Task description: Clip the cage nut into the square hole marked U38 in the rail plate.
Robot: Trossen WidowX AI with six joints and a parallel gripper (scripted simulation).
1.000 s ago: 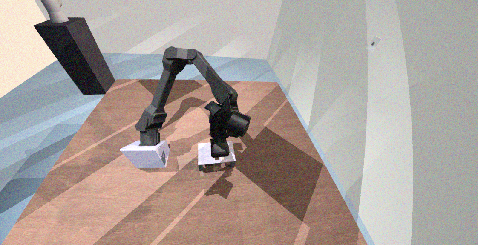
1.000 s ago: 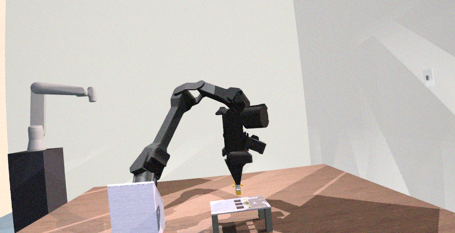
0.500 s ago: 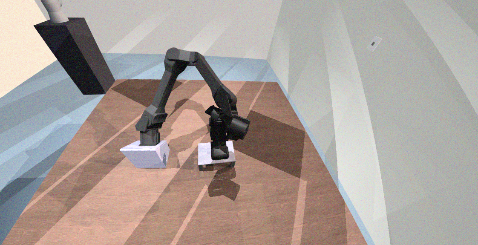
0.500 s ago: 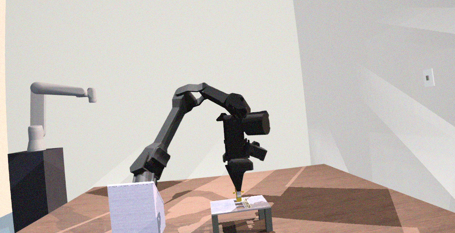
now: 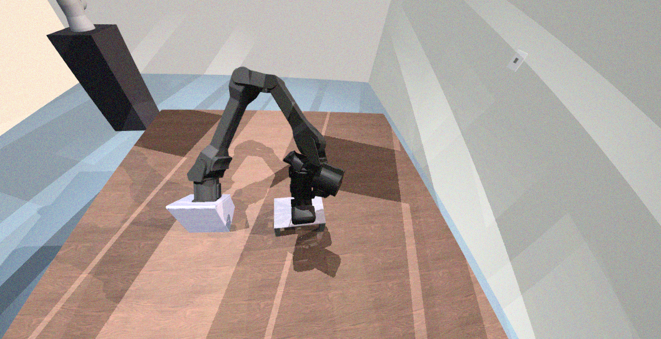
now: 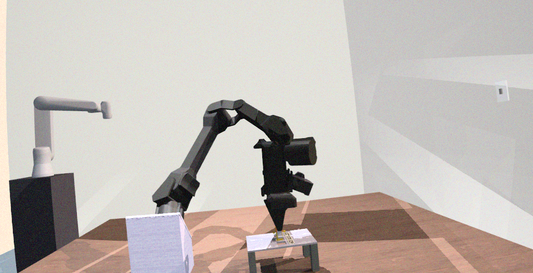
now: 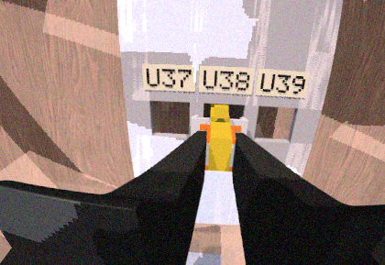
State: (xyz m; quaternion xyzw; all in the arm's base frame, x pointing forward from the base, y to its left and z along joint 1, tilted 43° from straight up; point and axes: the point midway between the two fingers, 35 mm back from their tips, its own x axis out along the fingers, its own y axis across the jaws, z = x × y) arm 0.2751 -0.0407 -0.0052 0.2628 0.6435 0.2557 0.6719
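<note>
My gripper tip is 1 cm above the cage nut.
</note>
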